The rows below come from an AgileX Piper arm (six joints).
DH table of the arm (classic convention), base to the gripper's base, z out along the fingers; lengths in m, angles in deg. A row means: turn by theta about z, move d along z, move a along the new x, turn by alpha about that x. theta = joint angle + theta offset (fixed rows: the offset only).
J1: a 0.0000, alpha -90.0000, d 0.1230, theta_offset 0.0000
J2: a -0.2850, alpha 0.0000, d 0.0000, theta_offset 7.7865
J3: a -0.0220, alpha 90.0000, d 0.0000, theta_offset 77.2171
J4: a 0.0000, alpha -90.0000, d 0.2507, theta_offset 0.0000
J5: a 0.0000, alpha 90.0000, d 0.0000, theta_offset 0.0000
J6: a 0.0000, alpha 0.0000, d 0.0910, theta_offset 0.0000
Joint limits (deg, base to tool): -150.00..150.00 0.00..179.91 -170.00..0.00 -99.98..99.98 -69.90..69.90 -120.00..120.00
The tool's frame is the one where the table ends.
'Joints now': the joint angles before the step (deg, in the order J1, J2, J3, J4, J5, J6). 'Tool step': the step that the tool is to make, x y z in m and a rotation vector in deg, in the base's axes. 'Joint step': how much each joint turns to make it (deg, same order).
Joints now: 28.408, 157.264, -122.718, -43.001, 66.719, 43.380
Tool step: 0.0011, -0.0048, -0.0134, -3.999, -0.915, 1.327
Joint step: -0.002, 1.990, -0.004, -4.613, -0.010, 1.348
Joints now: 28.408, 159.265, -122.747, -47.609, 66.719, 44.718
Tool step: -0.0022, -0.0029, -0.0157, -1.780, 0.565, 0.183
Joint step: -0.001, 1.946, 0.013, -1.545, -0.004, 0.892
